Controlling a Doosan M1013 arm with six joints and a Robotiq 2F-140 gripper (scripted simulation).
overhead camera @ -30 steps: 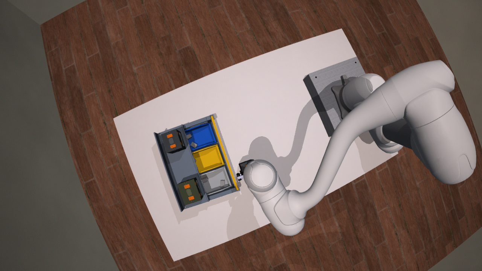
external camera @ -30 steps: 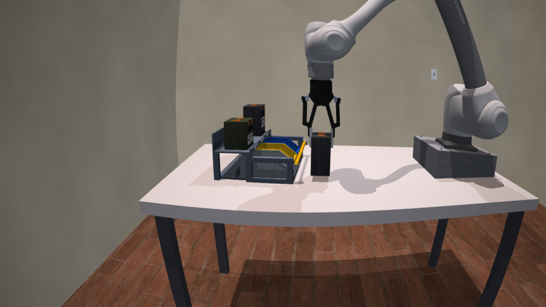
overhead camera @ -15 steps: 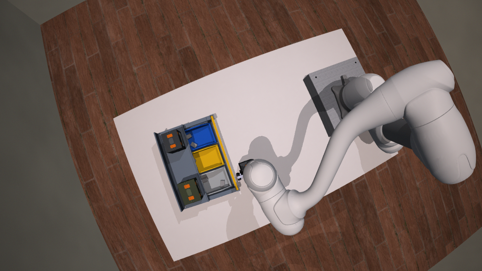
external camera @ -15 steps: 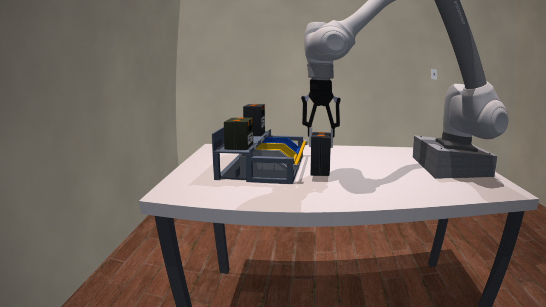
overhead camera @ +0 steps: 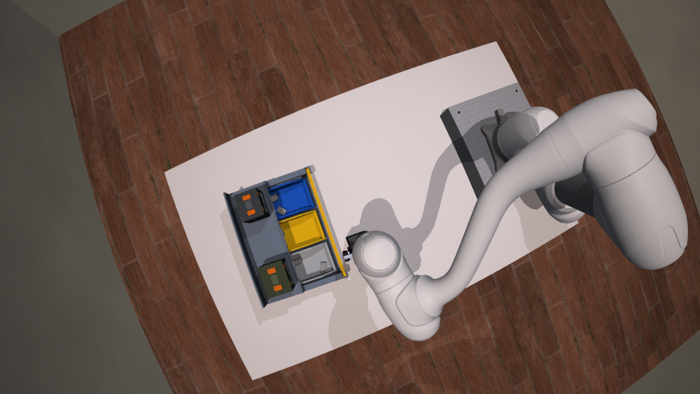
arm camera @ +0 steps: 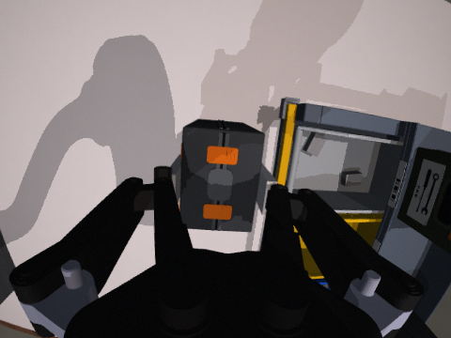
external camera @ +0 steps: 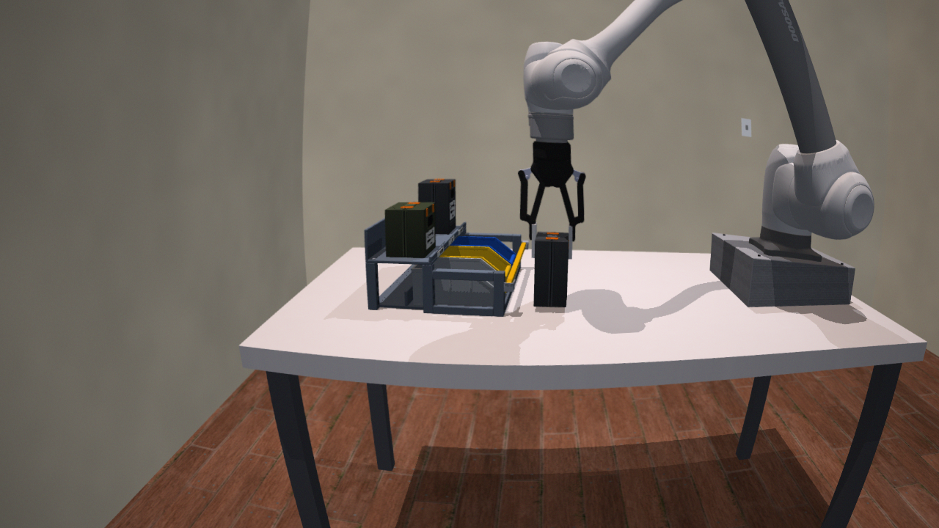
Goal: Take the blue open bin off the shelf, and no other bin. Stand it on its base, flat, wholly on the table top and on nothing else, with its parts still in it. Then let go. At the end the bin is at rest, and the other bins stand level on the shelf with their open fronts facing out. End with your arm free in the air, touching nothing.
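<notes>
My hand is 5 cm above the black box. The rest, counted from my hand: yellow bar (8 cm ahead, 11 cm to the right, 7 cm below); grey bin (18 cm ahead, 1 cm to the left, 9 cm below); yellow bin (19 cm ahead, 11 cm to the right, 9 cm below).
</notes>
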